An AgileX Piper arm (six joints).
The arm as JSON. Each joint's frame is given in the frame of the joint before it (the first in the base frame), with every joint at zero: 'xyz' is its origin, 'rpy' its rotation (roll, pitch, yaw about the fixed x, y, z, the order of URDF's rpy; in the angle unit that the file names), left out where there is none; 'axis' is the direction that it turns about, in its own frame. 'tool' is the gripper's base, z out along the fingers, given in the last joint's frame.
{
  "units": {
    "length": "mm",
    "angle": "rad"
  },
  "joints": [
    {
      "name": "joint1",
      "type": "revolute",
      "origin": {
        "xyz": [
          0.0,
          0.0,
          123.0
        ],
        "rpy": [
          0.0,
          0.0,
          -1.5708
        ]
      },
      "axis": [
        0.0,
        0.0,
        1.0
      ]
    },
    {
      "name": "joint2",
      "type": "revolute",
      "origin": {
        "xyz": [
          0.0,
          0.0,
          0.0
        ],
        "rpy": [
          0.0,
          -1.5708,
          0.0
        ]
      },
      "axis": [
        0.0,
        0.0,
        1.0
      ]
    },
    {
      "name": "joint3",
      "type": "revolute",
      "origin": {
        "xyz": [
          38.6,
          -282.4,
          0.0
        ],
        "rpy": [
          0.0,
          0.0,
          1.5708
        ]
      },
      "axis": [
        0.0,
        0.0,
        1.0
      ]
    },
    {
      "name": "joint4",
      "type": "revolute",
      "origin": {
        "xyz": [
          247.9,
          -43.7,
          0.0
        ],
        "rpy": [
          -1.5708,
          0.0,
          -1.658
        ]
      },
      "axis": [
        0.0,
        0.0,
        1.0
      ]
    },
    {
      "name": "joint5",
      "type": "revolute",
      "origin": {
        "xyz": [
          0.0,
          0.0,
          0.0
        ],
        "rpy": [
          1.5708,
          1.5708,
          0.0
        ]
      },
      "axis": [
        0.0,
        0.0,
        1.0
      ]
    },
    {
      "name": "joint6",
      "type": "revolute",
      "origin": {
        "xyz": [
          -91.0,
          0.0,
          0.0
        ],
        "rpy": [
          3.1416,
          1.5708,
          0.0
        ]
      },
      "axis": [
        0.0,
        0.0,
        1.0
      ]
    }
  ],
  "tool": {
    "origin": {
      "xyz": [
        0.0,
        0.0,
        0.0
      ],
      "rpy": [
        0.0,
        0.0,
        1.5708
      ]
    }
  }
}
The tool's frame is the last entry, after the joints.
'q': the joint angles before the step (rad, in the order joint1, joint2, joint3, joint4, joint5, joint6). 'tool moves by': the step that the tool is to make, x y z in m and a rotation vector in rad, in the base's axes. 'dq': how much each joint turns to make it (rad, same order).
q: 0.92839 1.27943 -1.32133 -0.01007 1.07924 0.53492
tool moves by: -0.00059 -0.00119 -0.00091 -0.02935 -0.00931 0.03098
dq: 0.00002 0.00000 -0.00002 -0.00296 0.01754 -0.03853
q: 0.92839 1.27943 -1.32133 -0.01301 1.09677 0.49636
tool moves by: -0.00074 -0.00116 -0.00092 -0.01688 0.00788 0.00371
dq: -0.00002 0.00000 -0.00002 -0.00107 0.01820 -0.00497
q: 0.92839 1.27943 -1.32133 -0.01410 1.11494 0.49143
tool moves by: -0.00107 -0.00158 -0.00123 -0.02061 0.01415 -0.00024
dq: 0.00000 0.00002 -0.00001 -0.00092 0.02498 -0.00029
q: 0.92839 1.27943 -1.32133 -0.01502 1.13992 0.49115
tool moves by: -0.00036 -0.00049 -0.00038 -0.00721 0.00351 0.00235
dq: -0.00001 -0.00001 0.00002 0.00001 0.00782 -0.00291
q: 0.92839 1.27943 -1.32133 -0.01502 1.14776 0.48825
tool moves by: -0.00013 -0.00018 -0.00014 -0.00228 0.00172 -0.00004
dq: -0.00001 0.00000 0.00002 0.00001 0.00284 -0.00002
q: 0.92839 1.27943 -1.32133 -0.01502 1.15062 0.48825
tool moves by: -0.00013 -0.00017 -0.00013 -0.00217 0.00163 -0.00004
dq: 0.00002 -0.00001 0.00002 -0.00001 0.00271 0.00002
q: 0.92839 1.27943 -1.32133 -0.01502 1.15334 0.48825
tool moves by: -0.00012 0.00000 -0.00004 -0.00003 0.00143 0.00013
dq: 0.00001 -0.00001 0.00000 0.00113 0.00090 0.00002
